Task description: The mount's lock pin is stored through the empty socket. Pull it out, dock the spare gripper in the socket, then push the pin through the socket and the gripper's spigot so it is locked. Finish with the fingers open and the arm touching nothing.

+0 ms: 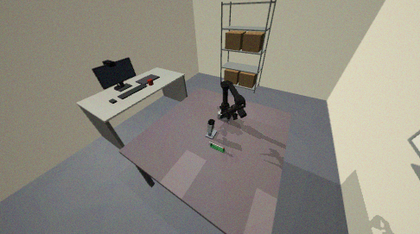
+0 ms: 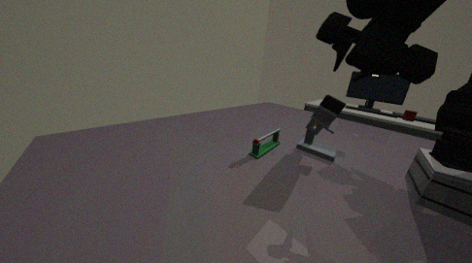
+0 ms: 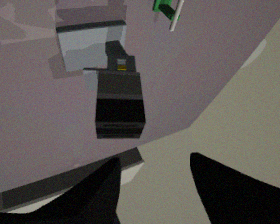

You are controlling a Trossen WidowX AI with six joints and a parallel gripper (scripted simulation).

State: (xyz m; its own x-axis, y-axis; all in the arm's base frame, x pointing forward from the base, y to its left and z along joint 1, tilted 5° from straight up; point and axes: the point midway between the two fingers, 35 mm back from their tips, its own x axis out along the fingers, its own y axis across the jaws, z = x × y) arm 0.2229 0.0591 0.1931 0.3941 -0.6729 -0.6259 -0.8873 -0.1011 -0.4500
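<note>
The green cradle is 15 cm ahead of my gripper tip, 2 cm to the left of it and 22 cm below it. The rest, counted from my gripper tip: mount: 2 cm ahead, 9 cm to the right, 19 cm below; spare gripper: 2 cm ahead, 9 cm to the right, 12 cm below.
</note>
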